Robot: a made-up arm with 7 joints. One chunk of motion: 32 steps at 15 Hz.
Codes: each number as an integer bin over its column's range. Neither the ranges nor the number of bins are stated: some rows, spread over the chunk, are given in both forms.
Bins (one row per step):
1: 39 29 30 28 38 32
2: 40 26 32 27 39 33
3: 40 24 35 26 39 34
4: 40 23 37 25 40 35
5: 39 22 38 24 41 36
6: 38 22 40 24 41 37
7: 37 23 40 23 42 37
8: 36 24 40 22 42 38
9: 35 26 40 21 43 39
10: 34 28 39 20 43 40
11: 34 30 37 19 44 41
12: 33 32 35 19 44 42
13: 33 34 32 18 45 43
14: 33 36 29 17 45 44
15: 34 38 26 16 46 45
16: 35 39 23 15 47 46
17: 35 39 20 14 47 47
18: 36 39 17 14 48 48
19: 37 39 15 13 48 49
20: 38 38 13 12 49 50
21: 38 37 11 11 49 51
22: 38 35 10 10 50 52
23: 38 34 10 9 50 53
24: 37 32 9 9 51 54
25: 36 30 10 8 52 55
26: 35 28 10 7 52 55
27: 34 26 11 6 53 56
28: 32 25 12 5 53 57
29: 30 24 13 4 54 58
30: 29 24 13 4 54 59
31: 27 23 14 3 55 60
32: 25 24 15 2 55 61
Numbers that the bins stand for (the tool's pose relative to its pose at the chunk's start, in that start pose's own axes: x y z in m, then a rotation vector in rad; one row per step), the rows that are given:
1: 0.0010 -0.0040 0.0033 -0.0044 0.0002 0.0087
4: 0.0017 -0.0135 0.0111 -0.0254 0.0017 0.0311
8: -0.0014 -0.0119 0.0144 -0.0463 0.0033 0.0535
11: -0.0030 -0.0024 0.0111 -0.0673 0.0049 0.0759
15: -0.0030 0.0103 -0.0011 -0.0883 0.0065 0.1057
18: -0.0014 0.0119 -0.0111 -0.1022 0.0081 0.1281
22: 0.0002 0.0056 -0.0189 -0.1302 0.0097 0.1579
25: -0.0014 -0.0024 -0.0189 -0.1441 0.0113 0.1803
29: -0.0062 -0.0119 -0.0156 -0.1721 0.0129 0.2027
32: -0.0102 -0.0119 -0.0133 -0.1860 0.0137 0.2251
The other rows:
2: 0.0017 -0.0087 0.0056 -0.0114 0.0010 0.0162
3: 0.0017 -0.0119 0.0089 -0.0184 0.0010 0.0237
5: 0.0010 -0.0151 0.0122 -0.0324 0.0025 0.0386
6: 0.0002 -0.0151 0.0144 -0.0324 0.0025 0.0460
7: -0.0006 -0.0135 0.0144 -0.0394 0.0033 0.0460
9: -0.0022 -0.0087 0.0144 -0.0533 0.0041 0.0610
10: -0.0030 -0.0056 0.0133 -0.0603 0.0041 0.0684
12: -0.0038 0.0008 0.0089 -0.0673 0.0049 0.0833
13: -0.0038 0.0040 0.0056 -0.0743 0.0057 0.0908
14: -0.0038 0.0071 0.0022 -0.0813 0.0057 0.0983
16: -0.0022 0.0119 -0.0044 -0.0952 0.0073 0.1132
17: -0.0022 0.0119 -0.0078 -0.1022 0.0073 0.1206
19: -0.0006 0.0119 -0.0133 -0.1092 0.0081 0.1356
20: 0.0002 0.0103 -0.0156 -0.1162 0.0089 0.1430
21: 0.0002 0.0087 -0.0178 -0.1232 0.0089 0.1505
23: 0.0002 0.0040 -0.0189 -0.1371 0.0097 0.1654
24: -0.0006 0.0008 -0.0200 -0.1371 0.0105 0.1729
26: -0.0022 -0.0056 -0.0189 -0.1511 0.0113 0.1803
27: -0.0030 -0.0087 -0.0178 -0.1581 0.0121 0.1878
28: -0.0046 -0.0103 -0.0167 -0.1651 0.0121 0.1952
30: -0.0070 -0.0119 -0.0156 -0.1721 0.0129 0.2102
31: -0.0086 -0.0135 -0.0144 -0.1790 0.0137 0.2176

